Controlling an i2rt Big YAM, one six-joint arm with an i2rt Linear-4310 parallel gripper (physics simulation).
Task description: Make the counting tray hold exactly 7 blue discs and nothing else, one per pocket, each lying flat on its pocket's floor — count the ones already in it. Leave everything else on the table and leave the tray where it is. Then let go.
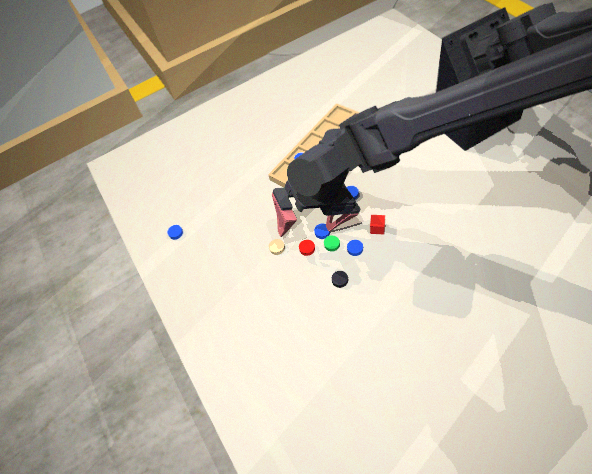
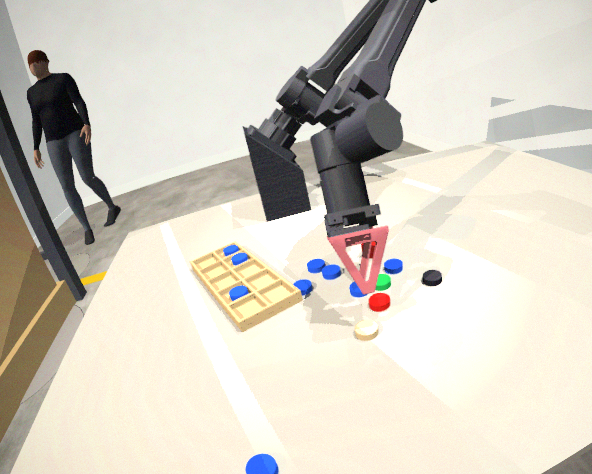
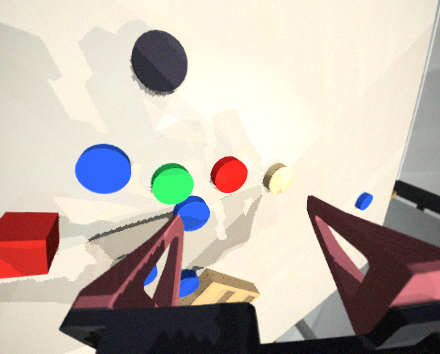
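The wooden tray [image 1: 278,179] [image 2: 272,313] holds three blue discs [image 2: 231,249] [image 2: 240,258] [image 2: 238,292] in separate pockets; whether each is fully flat is hard to tell. One blue disc [image 2: 303,287] [image 3: 188,283] lies right beside the tray's end, with two others [image 2: 316,265] [image 2: 331,272] near it. Another blue disc [image 1: 322,231] [image 2: 358,289] [image 3: 192,213] lies against the green disc [image 1: 331,243] [image 2: 383,282] [image 3: 172,184]. A blue disc [image 1: 355,247] [image 2: 393,266] [image 3: 103,169] lies beyond it. One blue disc [image 1: 175,232] [image 2: 262,465] [image 3: 364,201] lies far off. My gripper [image 1: 306,232] [image 3: 242,211] is open and empty above the discs.
A red disc [image 1: 307,247] [image 2: 379,302] [image 3: 229,174] and a cream disc [image 1: 276,246] [image 2: 366,330] [image 3: 280,179] lie in a row beside the green one. A black disc [image 1: 340,279] [image 2: 432,277] [image 3: 160,61] and a red cube [image 1: 377,224] [image 3: 22,257] lie nearby.
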